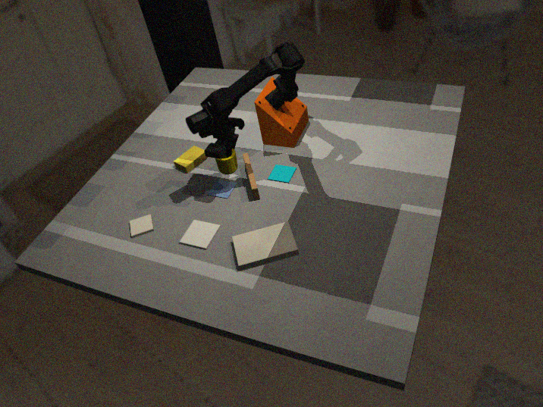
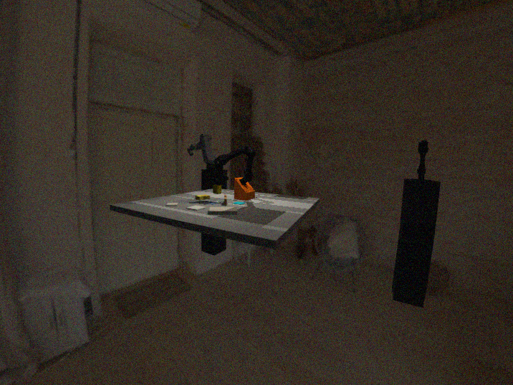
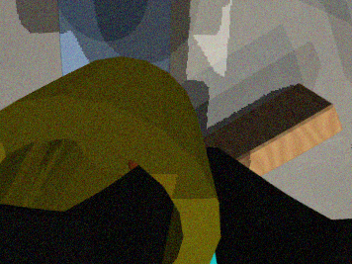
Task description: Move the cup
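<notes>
Right now the teal pad is 80 mm behind my gripper tip, 140 mm to the left of it and 120 mm below it. Round my gripper tip: orange marble 20 mm ahead, 20 mm to the left, 20 mm below; yellow cup 20 mm ahead; wooden bar 10 mm behind, 60 mm to the left, 90 mm below.
</notes>
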